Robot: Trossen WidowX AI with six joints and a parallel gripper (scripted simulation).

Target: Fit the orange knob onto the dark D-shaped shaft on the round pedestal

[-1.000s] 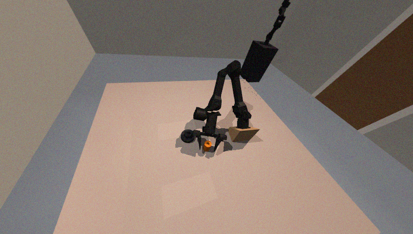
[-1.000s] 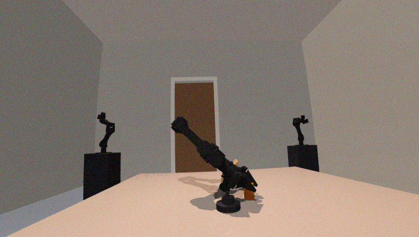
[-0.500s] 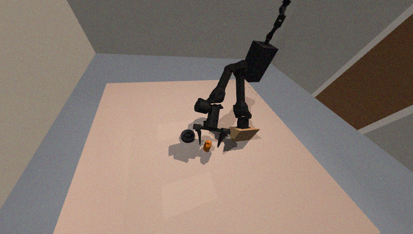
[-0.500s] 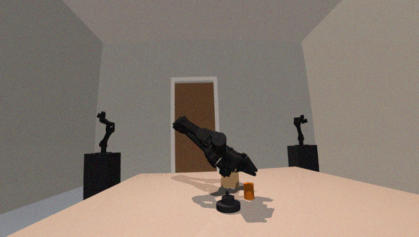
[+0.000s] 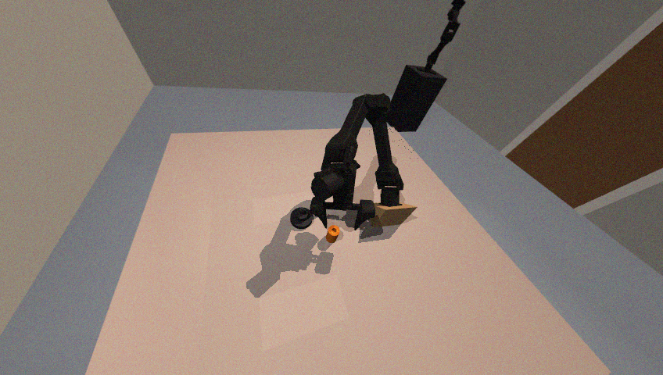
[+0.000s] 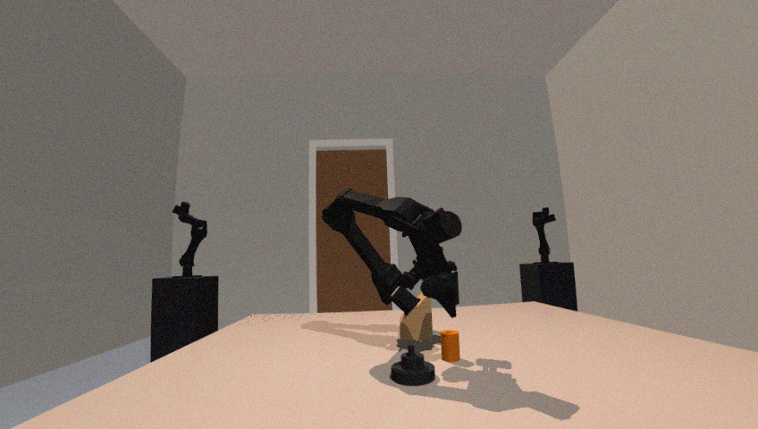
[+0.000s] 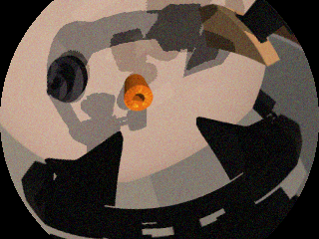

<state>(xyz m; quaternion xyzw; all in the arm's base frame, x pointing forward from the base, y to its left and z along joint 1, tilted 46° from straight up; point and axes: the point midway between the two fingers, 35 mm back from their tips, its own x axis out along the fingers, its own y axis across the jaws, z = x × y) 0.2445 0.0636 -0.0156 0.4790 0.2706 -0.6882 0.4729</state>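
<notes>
Right now my gripper tip is 10 mm short of the orange knob, 20 mm to the left of it and 80 mm above it. The rest, counted from my gripper tip: pedestal 100 mm ahead, 120 mm to the right, 80 mm below.
</notes>
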